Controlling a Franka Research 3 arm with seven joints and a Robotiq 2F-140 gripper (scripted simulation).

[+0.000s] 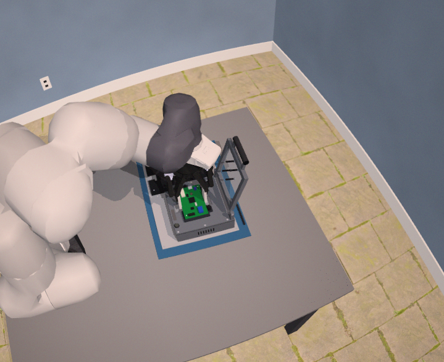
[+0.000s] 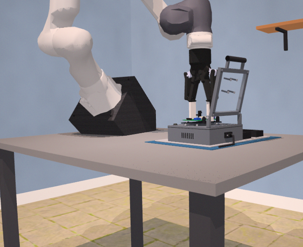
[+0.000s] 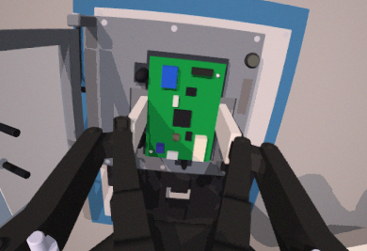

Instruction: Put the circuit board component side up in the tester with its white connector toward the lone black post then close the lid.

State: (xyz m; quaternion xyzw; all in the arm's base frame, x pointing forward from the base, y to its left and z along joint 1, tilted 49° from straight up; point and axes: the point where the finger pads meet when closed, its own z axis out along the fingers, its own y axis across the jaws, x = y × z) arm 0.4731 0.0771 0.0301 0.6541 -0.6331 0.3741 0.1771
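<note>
The green circuit board is 2 cm below my hand. Also, from my hand: black nest 3 cm below, 1 cm to the left, 1 cm ahead; tester lid 12 cm ahead, 8 cm above, 1 cm to the right.
</note>
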